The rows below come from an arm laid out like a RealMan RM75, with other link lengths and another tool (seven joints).
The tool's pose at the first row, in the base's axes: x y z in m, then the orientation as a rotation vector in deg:
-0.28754 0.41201 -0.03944 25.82 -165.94 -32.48
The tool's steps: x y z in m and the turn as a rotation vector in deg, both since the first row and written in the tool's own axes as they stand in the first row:
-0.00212 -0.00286 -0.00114 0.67 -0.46 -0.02
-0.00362 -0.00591 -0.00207 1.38 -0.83 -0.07
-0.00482 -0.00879 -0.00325 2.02 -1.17 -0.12
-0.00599 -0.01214 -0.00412 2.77 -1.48 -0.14
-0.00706 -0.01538 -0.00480 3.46 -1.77 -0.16
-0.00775 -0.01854 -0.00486 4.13 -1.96 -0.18
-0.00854 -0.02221 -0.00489 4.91 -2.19 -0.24
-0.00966 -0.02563 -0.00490 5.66 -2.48 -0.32
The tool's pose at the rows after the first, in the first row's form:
-0.28456 0.40977 -0.03971 25.87 -166.65 -31.71
-0.28215 0.40724 -0.04019 25.98 -167.28 -30.84
-0.28002 0.40468 -0.04034 26.09 -167.86 -30.05
-0.27786 0.40180 -0.04096 26.17 -168.45 -29.09
-0.27586 0.39905 -0.04170 26.25 -168.99 -28.20
-0.27438 0.39646 -0.04294 26.34 -169.42 -27.30
-0.27266 0.39346 -0.04442 26.49 -169.92 -26.26
-0.27071 0.39080 -0.04585 26.66 -170.46 -25.27

